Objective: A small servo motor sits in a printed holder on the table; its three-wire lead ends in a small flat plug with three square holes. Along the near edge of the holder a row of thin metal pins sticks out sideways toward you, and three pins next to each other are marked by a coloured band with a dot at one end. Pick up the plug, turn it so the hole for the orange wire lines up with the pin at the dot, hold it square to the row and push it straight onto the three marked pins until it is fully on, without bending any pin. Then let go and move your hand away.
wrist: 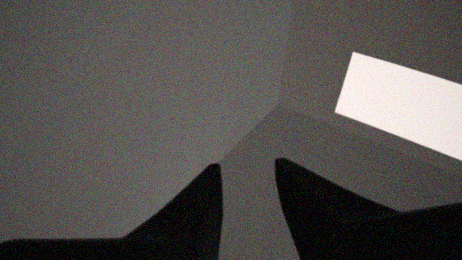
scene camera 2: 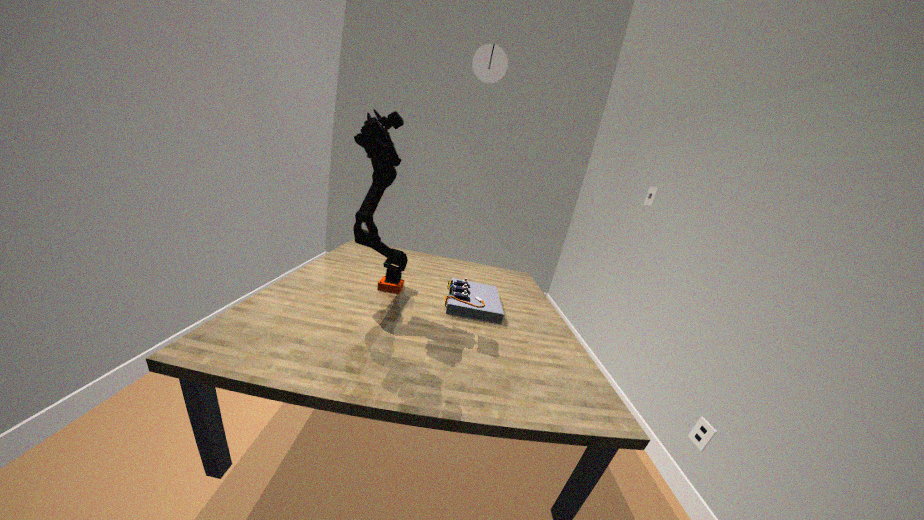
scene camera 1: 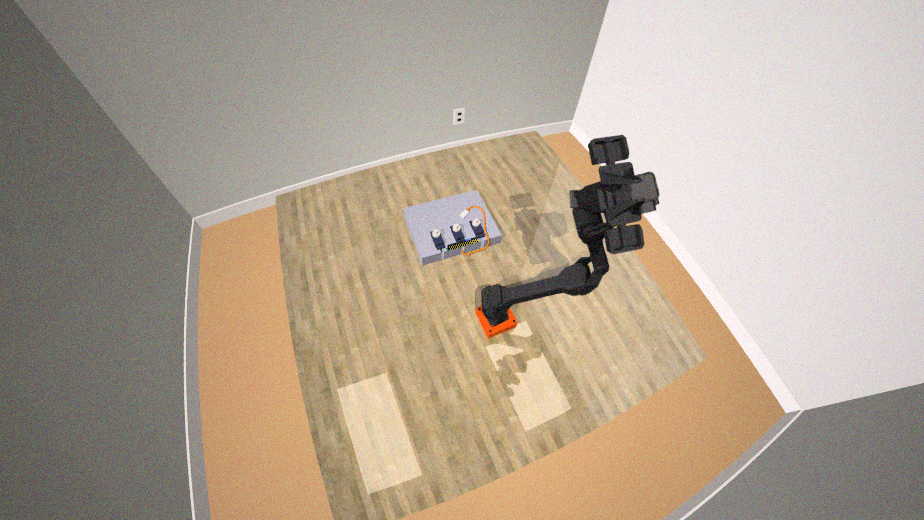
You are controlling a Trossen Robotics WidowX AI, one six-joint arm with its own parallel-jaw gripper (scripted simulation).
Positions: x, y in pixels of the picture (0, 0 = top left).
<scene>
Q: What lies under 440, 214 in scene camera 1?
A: A grey holder.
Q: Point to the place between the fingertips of my gripper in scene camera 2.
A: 371, 111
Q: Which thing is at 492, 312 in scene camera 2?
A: A grey holder.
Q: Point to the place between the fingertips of my gripper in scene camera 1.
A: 640, 190
</scene>
